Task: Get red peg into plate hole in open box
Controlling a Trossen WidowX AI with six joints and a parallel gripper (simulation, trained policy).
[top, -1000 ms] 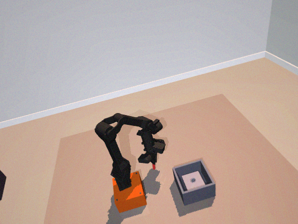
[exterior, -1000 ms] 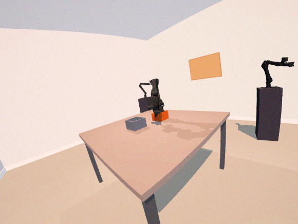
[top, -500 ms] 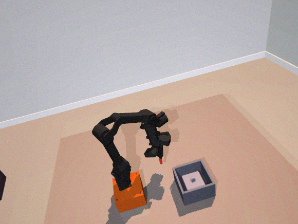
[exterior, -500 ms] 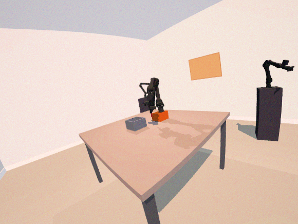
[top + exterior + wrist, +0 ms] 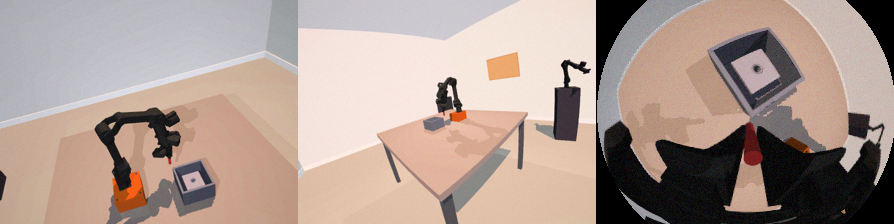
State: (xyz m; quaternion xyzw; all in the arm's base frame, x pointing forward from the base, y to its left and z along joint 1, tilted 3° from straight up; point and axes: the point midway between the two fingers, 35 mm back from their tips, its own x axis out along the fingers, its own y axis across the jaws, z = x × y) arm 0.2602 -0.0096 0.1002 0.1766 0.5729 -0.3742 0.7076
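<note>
My gripper tip is 6 cm short of the grey box, 10 cm to the left of it and 13 cm above it. Round my gripper tip: red peg: 1 cm behind, 1 cm to the left.
</note>
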